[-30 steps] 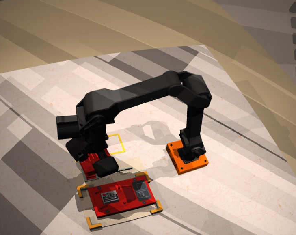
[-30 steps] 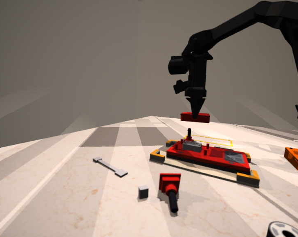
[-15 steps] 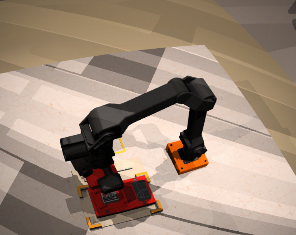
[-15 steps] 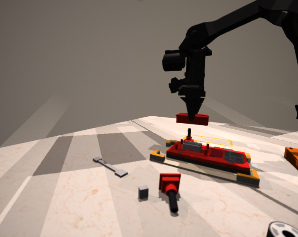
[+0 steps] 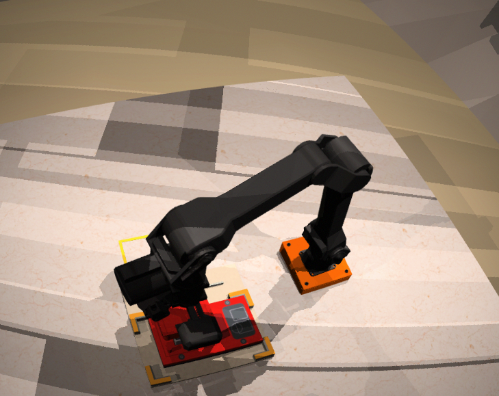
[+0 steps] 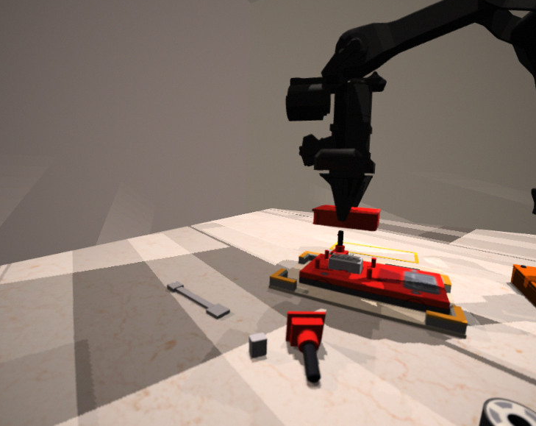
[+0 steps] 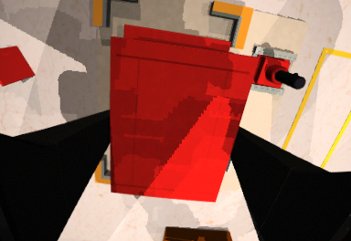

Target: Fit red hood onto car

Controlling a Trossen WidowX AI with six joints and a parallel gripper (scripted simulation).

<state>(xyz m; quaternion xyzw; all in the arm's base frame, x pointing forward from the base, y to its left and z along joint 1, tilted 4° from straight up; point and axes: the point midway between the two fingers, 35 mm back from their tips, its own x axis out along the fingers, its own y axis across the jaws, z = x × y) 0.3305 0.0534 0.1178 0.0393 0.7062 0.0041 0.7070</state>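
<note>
Now: gripper tip 1 cm to the right of the grey engine block and 8 cm above it. Round my gripper tip: grey bar: 17 cm ahead, 17 cm to the left, 10 cm below; then red hood: right at my gripper tip; then jig: 3 cm behind, 1 cm to the right, 10 cm below.
</note>
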